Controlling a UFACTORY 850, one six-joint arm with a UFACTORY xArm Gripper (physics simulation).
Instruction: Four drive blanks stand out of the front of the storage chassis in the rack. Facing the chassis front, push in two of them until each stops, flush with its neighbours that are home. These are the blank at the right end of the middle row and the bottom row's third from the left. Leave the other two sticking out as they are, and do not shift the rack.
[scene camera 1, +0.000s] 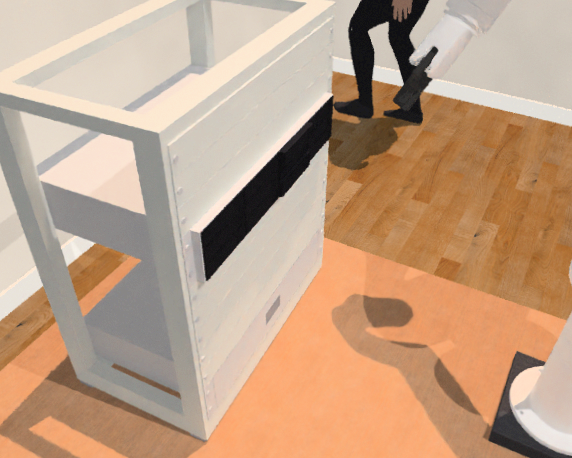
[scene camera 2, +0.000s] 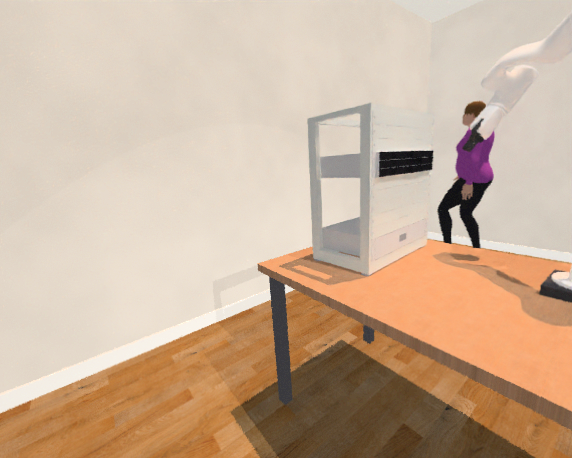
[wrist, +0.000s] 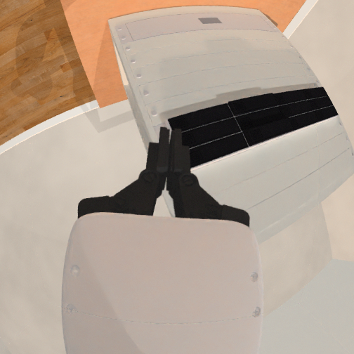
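The storage chassis (scene camera 1: 196, 255) (scene camera 2: 405, 163) is a black-fronted unit in the pale rack (scene camera 1: 155, 225) (scene camera 2: 365, 200); the wrist view shows its front upside down. The bottom row's third blank from the left (scene camera 1: 295, 172) (wrist: 252, 104) stands proud of its neighbours. The middle row's right-end blank (scene camera 1: 321, 128) (wrist: 210, 134) looks level with the blanks around it, though dark faces blur the depth. Another raised edge shows in the third column's top row. My gripper (scene camera 1: 402, 106) (scene camera 2: 467, 149) (wrist: 168, 140) is shut and empty, off the chassis's right end and apart from the front.
The rack stands on an orange table (scene camera 1: 300, 400) (scene camera 2: 425, 300). A drawer panel (scene camera 1: 250, 345) (scene camera 2: 390, 243) fills the bottom of the rack's front. My arm's base (scene camera 1: 505, 420) (scene camera 2: 555, 290) is at the right. A person (scene camera 1: 361, 60) (scene camera 2: 475, 160) stands on the floor beyond the table.
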